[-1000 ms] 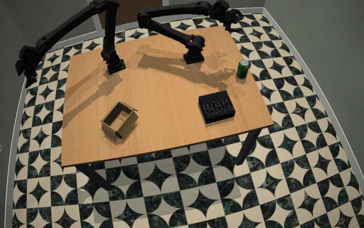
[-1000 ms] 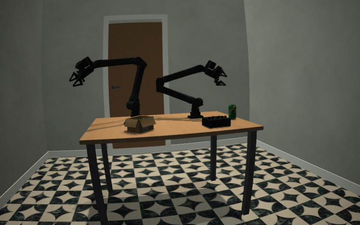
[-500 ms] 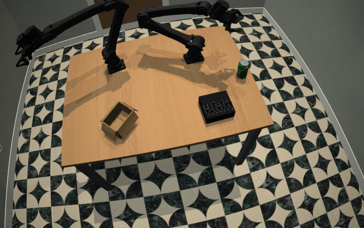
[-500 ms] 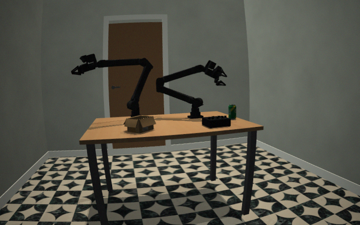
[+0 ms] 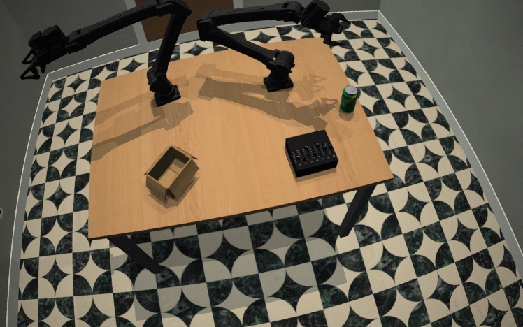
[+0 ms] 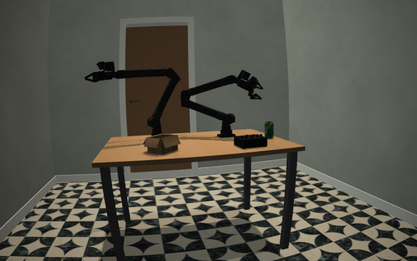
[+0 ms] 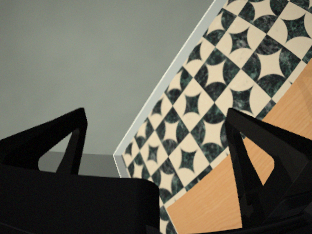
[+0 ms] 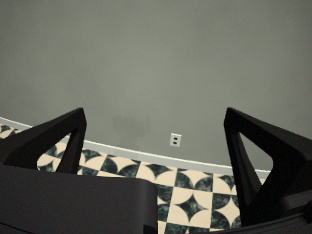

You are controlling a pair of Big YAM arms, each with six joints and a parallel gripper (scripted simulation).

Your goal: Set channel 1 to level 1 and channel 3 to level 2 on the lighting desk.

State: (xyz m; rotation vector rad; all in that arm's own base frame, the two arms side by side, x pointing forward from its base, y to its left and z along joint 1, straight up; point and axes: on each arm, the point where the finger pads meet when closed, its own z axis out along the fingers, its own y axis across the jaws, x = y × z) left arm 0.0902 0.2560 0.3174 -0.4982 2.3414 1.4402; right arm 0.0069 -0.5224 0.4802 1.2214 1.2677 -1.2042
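My left hand is 40 cm short of the channel 1 fader knob, 26 cm to the left of it and 25 cm above it. Also, from my left hand: channel 3 knob (36 cm ahead, 25 cm below, 22 cm to the right); channel 4 fader cap (39 cm ahead, 25 cm below, 19 cm to the right); green can (25 cm below, 14 cm ahead, 1 cm to the left).
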